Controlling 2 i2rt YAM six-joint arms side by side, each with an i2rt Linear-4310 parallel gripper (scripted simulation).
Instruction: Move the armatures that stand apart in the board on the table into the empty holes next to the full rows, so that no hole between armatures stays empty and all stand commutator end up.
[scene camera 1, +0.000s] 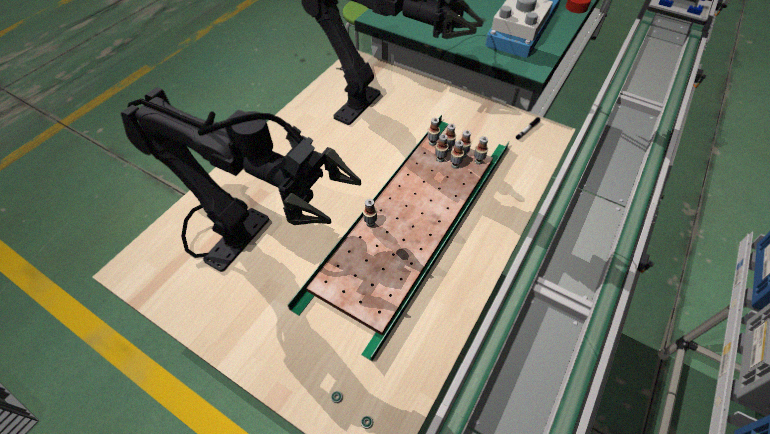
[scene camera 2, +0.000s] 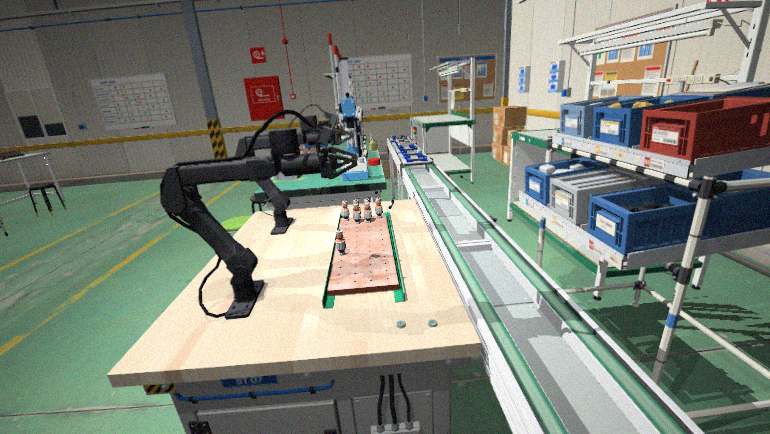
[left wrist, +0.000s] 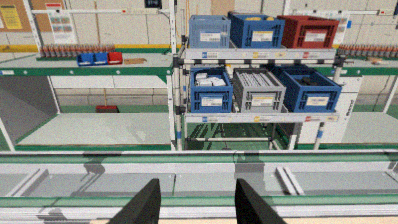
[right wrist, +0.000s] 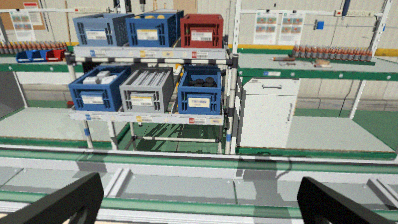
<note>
I see my left gripper (left wrist: 197, 188), my right gripper (scene camera 1: 346, 201) and a copper-coloured board (scene camera 1: 369, 276).
The copper-coloured board also shows in scene camera 2 (scene camera 2: 368, 265). My right gripper is seen too in the right wrist view (right wrist: 200, 185). The left wrist view does not show the copper-coloured board: it is out of frame. The right wrist view misses the copper-coloured board: it is out of frame.
</note>
